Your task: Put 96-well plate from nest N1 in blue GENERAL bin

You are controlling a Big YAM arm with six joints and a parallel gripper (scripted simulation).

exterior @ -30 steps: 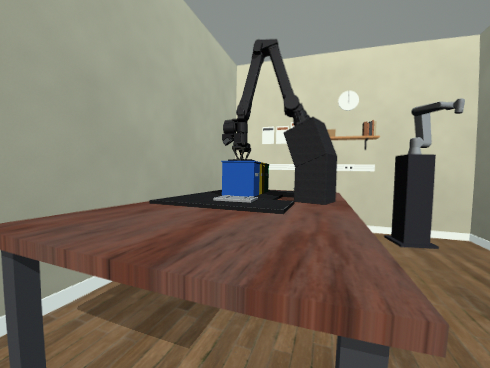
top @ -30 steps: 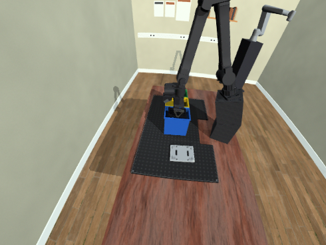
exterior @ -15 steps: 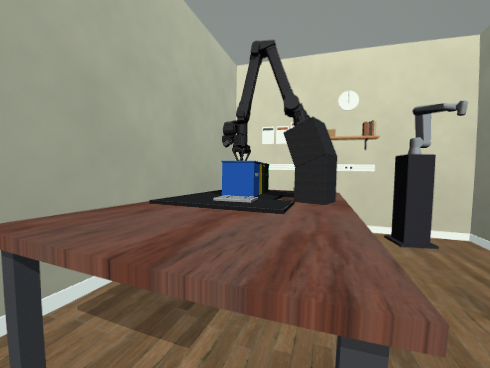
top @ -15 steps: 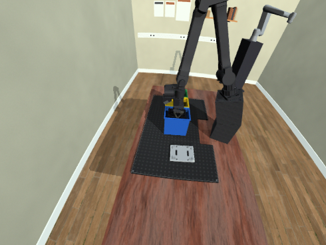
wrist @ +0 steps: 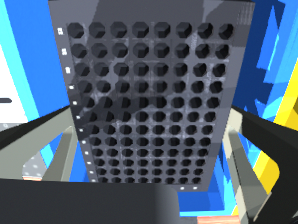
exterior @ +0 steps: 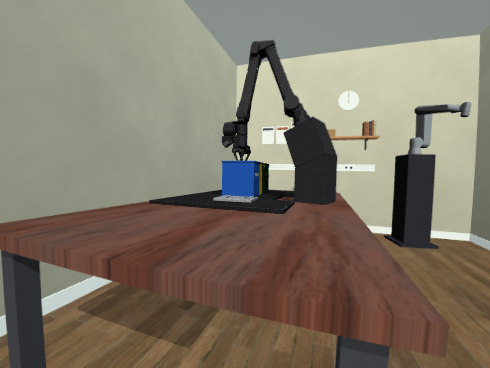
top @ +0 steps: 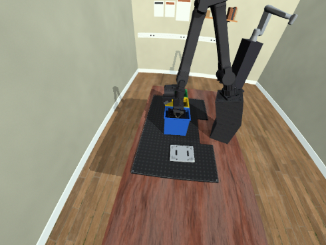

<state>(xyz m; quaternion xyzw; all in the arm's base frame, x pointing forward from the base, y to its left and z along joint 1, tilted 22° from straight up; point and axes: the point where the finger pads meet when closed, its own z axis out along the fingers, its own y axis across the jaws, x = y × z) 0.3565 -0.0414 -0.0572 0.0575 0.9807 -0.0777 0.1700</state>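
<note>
Now: hand right at the 96-well plate. Round my hand: blue bin: 8 cm below; yellow bin: 13 cm to the right, 8 cm below, 2 cm behind; green bin: 26 cm to the right, 8 cm below, 4 cm behind.
</note>
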